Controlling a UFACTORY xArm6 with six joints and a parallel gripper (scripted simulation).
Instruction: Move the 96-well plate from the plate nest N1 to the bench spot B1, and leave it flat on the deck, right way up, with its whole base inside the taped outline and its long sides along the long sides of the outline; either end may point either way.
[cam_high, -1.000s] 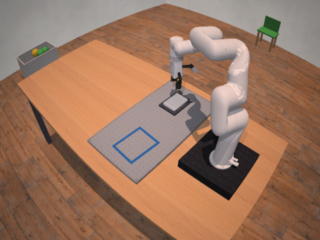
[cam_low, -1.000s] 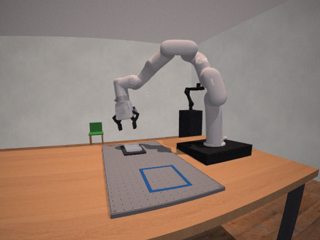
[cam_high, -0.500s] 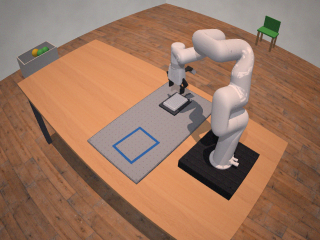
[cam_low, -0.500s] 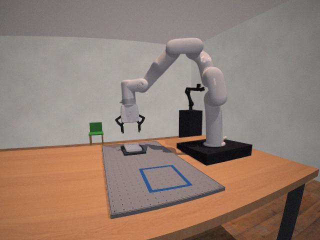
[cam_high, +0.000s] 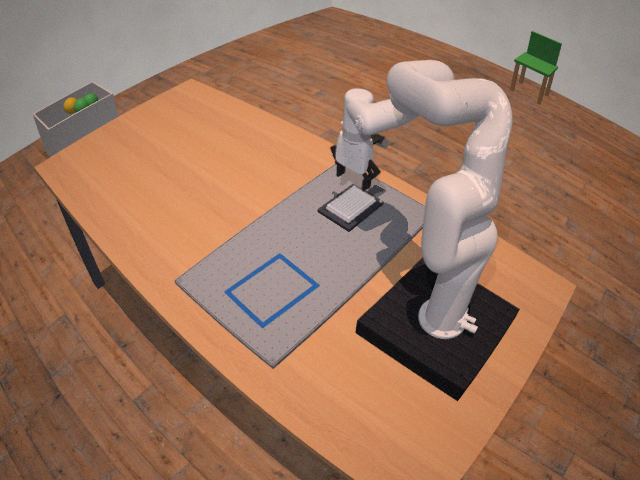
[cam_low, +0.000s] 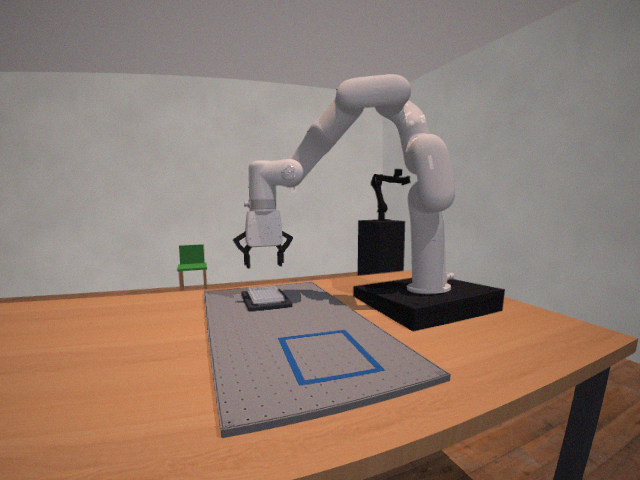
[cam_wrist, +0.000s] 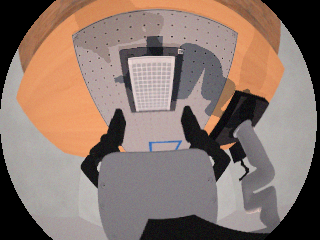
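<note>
Now: the white 96-well plate 9 cm below my hand. From my hand the other things lie so: black plate nest (11 cm below).
</note>
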